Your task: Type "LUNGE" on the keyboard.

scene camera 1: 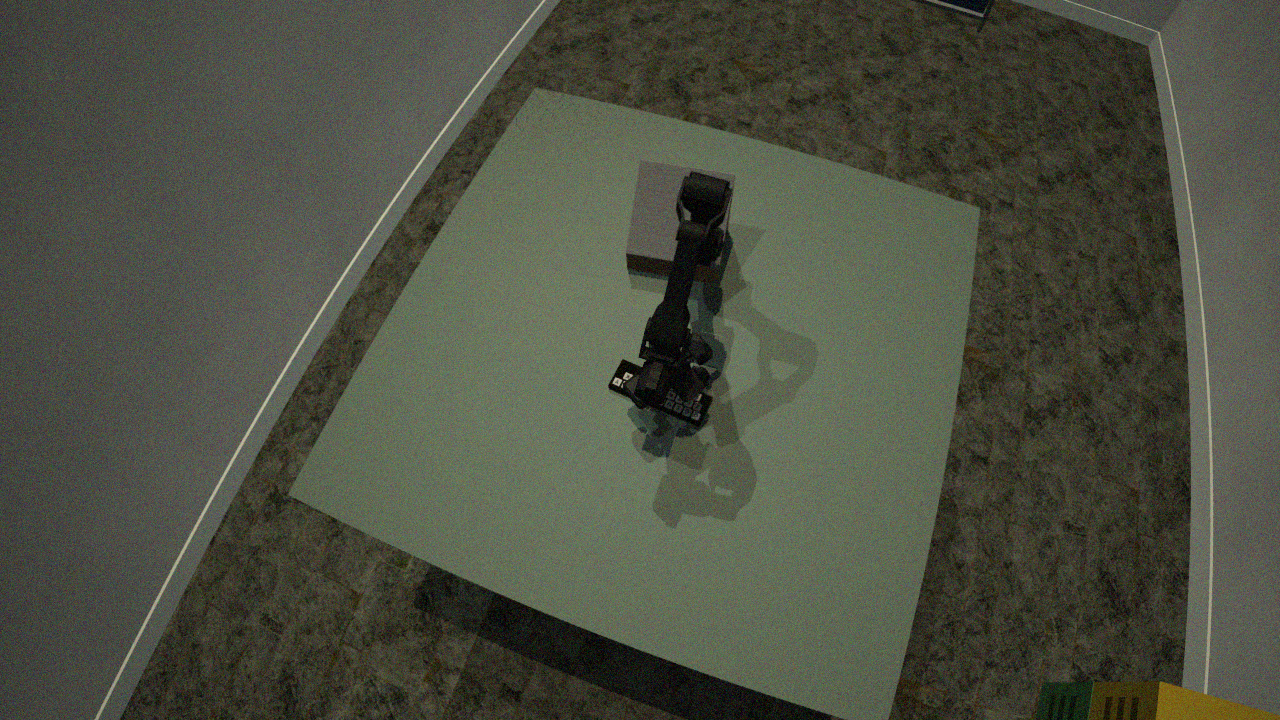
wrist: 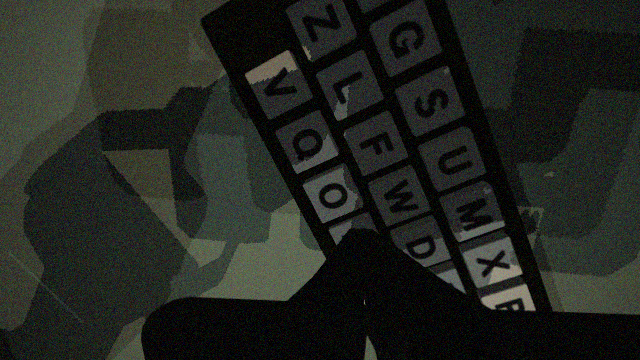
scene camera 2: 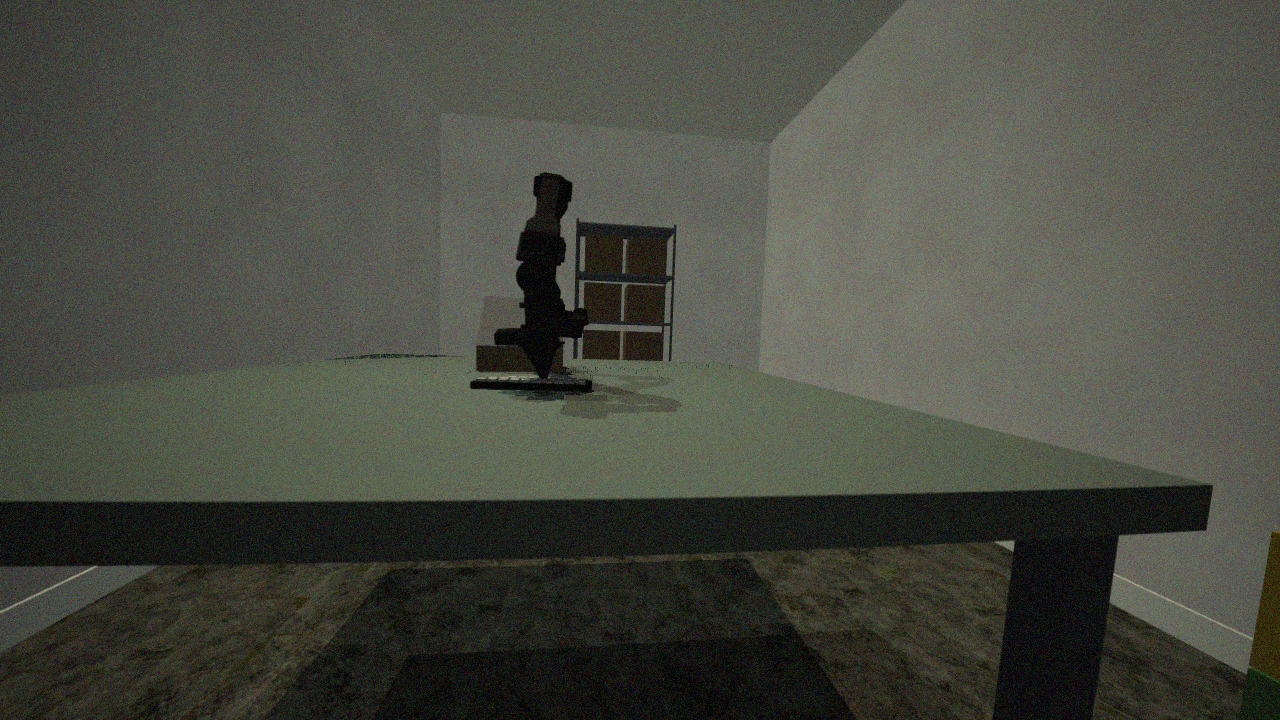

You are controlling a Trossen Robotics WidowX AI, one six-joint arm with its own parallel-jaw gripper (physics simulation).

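Places are measured from the arm's base along level axes (x ahead, y left, z up), in centimetres.
Pixels of known places: gripper, fingertip midpoint: [wrist: 359,240] [scene camera 2: 544,379].
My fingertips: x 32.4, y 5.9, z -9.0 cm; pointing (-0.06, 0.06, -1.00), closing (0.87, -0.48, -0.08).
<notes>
Behind a point stands the place of what it marks.
The black keyboard [scene camera 1: 684,409] {z -8.7, x 36.2, y 10.8 cm} [scene camera 2: 501,385] {z -9.7, x 37.7, y -0.6 cm} [wrist: 240,35] {z -9.2, x 32.0, y 14.0 cm} lies on the table, with pale square keys running diagonally in the wrist view. The L key [wrist: 350,85] {z -8.7, x 34.5, y 11.0 cm}, G key [wrist: 406,39] {z -8.7, x 36.4, y 11.4 cm} and U key [wrist: 452,160] {z -8.7, x 36.3, y 7.5 cm} are readable there. My gripper [scene camera 2: 543,375] {z -9.0, x 32.4, y 5.9 cm} [wrist: 359,240] {z -9.0, x 32.4, y 5.9 cm} is shut and empty, pointing down at the keyboard. Its tips cover most of the key beside the O key [wrist: 332,195] {z -8.7, x 32.3, y 8.0 cm}, whose letter is hidden. The key beyond the D key [wrist: 421,247] {z -8.7, x 34.3, y 5.0 cm} is partly covered by a finger. Contact between the tips and a key cannot be told.
The pale green table [scene camera 1: 501,429] {z -10.5, x 55.3, y -22.7 cm} [scene camera 2: 313,447] {z -10.4, x 74.1, y -6.4 cm} bears the keyboard and a box-shaped block [scene camera 1: 657,210] {z 2.7, x -0.9, y -11.6 cm} [scene camera 2: 501,358] {z -7.2, x 6.8, y -9.6 cm} by the arm's base. A shelf rack [scene camera 2: 626,278] with brown boxes stands far behind. A yellow and green object [scene camera 1: 1199,702] shows at the lower right.
</notes>
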